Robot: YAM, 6 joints.
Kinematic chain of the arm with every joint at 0, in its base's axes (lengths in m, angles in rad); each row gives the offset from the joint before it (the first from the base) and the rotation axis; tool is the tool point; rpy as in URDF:
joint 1: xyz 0 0 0.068 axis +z
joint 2: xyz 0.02 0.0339 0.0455 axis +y
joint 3: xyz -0.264 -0.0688 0 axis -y
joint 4: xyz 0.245 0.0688 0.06 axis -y
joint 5: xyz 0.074 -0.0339 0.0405 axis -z
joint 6: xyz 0.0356 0 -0.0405 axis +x
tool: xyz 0 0 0 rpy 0 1.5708 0
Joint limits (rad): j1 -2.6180..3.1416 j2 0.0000..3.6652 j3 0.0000..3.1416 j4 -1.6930..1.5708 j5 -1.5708..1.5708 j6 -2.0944..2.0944
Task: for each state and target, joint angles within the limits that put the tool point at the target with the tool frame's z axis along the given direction. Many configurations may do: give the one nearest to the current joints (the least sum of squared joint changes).
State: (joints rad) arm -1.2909 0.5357 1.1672 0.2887 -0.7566 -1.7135
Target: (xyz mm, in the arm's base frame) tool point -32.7 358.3 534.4 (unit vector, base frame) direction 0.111 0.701 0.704
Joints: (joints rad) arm -1.4613 0.3778 1.9420 0.7781 -0.1881 -1.7135
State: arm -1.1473 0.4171 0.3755 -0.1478 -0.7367 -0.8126
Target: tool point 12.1 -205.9 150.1 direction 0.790 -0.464 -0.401
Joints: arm -1.6552 1.2306 0.3764 0.0622 -0.9724 -0.8126
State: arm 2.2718 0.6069 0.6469 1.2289 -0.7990 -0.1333
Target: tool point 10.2 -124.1 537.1 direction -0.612 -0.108 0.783
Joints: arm 1.8308 0.3471 1.2752 0.5752 -0.6680 -0.1333
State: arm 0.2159 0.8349 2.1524 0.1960 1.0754 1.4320
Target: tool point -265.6 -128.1 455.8 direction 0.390 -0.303 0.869
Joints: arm 0.3974 0.0020 1.6511 -0.3503 0.4451 1.4320
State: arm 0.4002 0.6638 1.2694 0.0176 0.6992 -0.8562
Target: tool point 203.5 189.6 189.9 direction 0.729 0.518 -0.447
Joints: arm 0.7671 1.3651 0.5708 0.3263 0.1334 -0.8562
